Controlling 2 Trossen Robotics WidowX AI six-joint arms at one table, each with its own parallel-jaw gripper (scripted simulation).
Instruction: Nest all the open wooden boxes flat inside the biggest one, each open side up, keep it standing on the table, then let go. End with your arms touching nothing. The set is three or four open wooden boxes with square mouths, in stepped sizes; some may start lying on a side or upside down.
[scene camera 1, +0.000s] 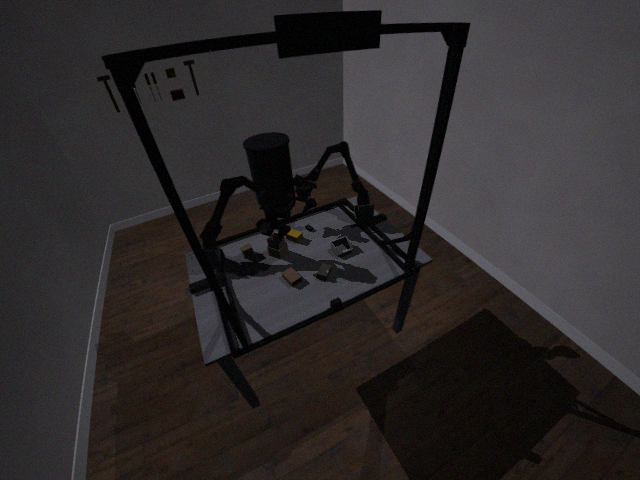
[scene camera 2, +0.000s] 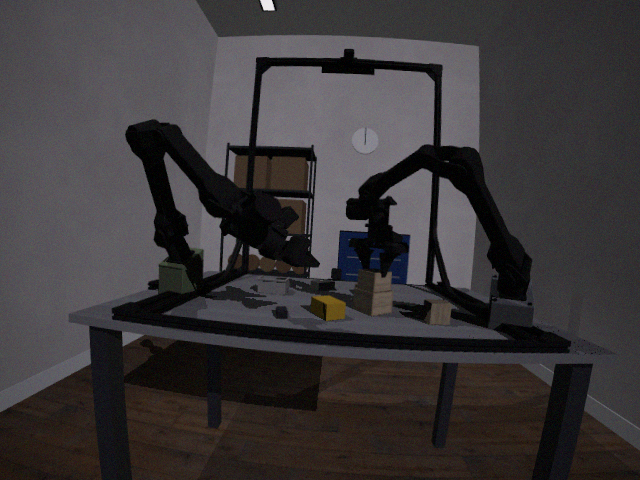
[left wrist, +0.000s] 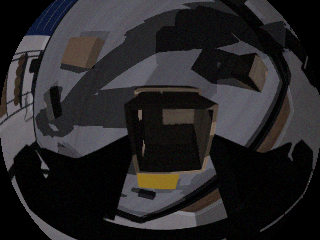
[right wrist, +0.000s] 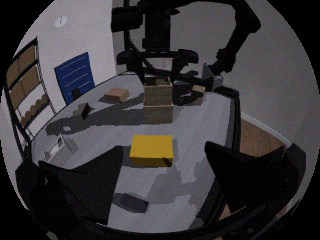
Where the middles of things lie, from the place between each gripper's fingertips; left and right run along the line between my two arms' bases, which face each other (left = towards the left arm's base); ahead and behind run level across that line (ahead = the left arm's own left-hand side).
Scene:
The yellow block (scene camera 2: 328, 308) is 80 mm behind my right hand (scene camera 2: 309, 263), 70 mm to the left of it and 140 mm below it.
Right now my left hand is 80 mm short of the yellow block, 120 mm to the left of it and 120 mm above it.

